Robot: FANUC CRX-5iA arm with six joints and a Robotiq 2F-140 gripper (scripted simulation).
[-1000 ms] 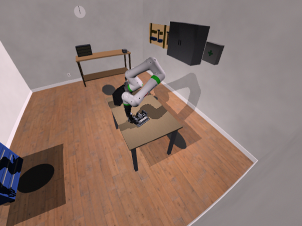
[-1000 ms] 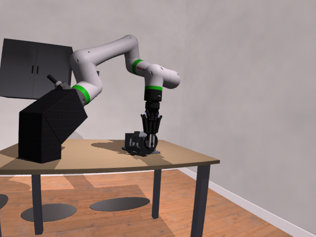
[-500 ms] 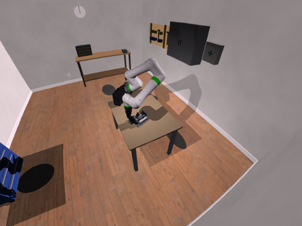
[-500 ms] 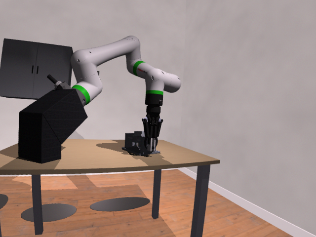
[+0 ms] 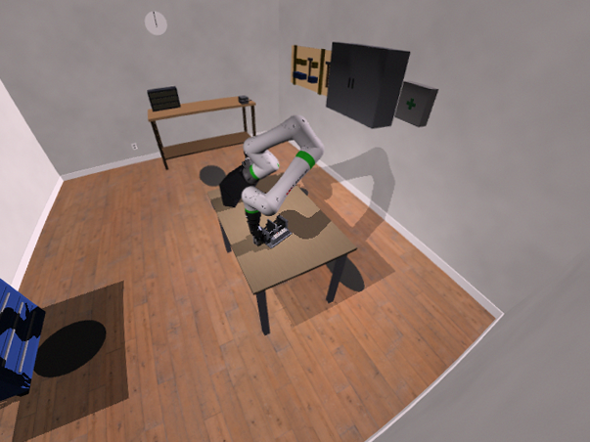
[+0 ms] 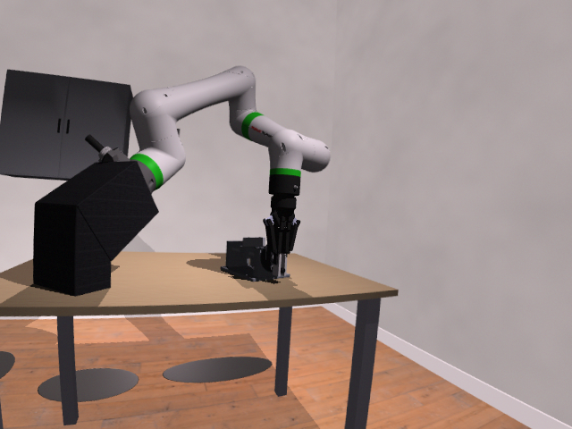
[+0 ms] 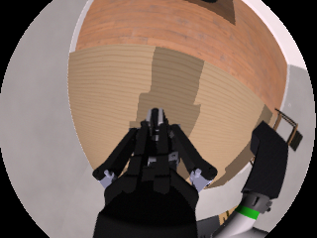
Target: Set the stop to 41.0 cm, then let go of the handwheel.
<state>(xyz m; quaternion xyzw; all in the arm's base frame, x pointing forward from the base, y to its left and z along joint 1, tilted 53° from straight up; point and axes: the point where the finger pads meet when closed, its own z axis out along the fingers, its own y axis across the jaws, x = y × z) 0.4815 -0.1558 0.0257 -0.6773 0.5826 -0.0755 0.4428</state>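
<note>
My hand is 2 cm to the right of the black handwheel, 1 cm past it and 1 cm above it. From my hand the other things lie so: grey stop: 13 cm to the left, 4 cm behind, 3 cm above.
</note>
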